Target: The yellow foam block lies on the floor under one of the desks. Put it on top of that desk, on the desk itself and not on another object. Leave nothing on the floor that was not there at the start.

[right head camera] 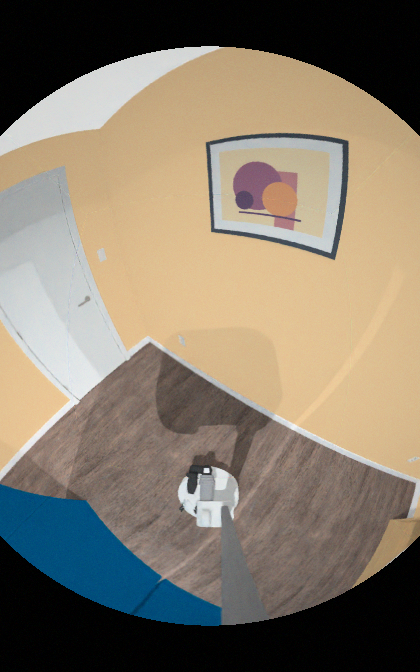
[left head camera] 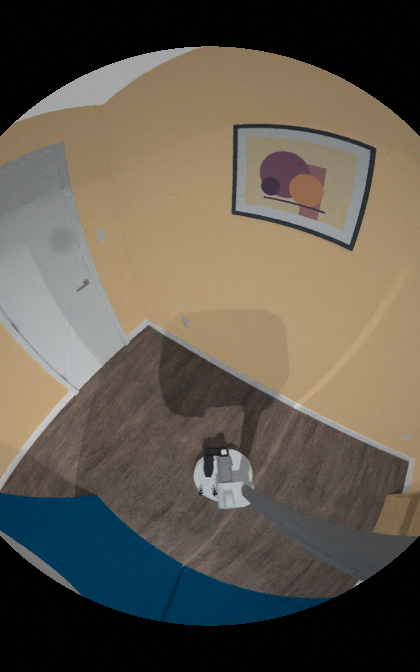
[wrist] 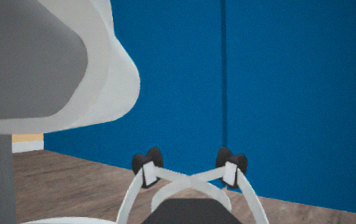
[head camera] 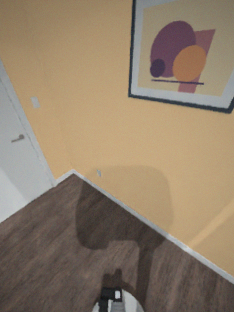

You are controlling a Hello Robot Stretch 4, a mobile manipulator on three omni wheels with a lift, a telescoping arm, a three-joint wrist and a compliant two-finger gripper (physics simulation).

Scene:
same spot on framed picture: (left head camera: 316,181) = (head camera: 200,51)

